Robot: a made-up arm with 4 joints.
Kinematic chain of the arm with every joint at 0, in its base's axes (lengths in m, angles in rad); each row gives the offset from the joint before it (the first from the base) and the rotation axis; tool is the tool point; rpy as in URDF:
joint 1: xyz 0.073 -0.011 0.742 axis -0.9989 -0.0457 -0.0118
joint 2: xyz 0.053 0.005 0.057 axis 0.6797 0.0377 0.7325
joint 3: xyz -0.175 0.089 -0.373 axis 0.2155 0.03 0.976
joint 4: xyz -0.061 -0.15 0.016 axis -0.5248 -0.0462 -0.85
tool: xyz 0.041 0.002 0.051 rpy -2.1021 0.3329 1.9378
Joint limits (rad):
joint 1: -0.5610..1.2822
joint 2: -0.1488..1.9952
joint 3: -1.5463..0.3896
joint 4: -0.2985..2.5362
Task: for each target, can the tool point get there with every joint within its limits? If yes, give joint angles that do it. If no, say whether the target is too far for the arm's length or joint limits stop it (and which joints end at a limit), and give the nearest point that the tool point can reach.
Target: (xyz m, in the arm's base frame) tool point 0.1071 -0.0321 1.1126
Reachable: no: joint limits stop it (at a limit: joint 1, joint 2, joint 3) | nearest point -0.0182 -0.2751 0.7436 | short by 0.459 m
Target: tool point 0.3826 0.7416 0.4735
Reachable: no: too far | nearest point -0.0312 0.1821 0.5656 | short by 0.702 m
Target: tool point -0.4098 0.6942 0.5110
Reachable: no: too far | nearest point -0.1769 0.2347 0.6212 | short by 0.527 m
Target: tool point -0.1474 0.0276 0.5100
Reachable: yes | joints -0.2597 1.5678 -0.5810 1.6499
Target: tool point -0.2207 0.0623 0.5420
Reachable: yes | joints 0.0513 0.3572 -1.3464 2.1021
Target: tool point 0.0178 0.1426 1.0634
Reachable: no: joint limits stop it (at a limit: joint 1, joint 2, joint 3) | nearest point -0.1078 0.1857 0.6525 | short by 0.432 m
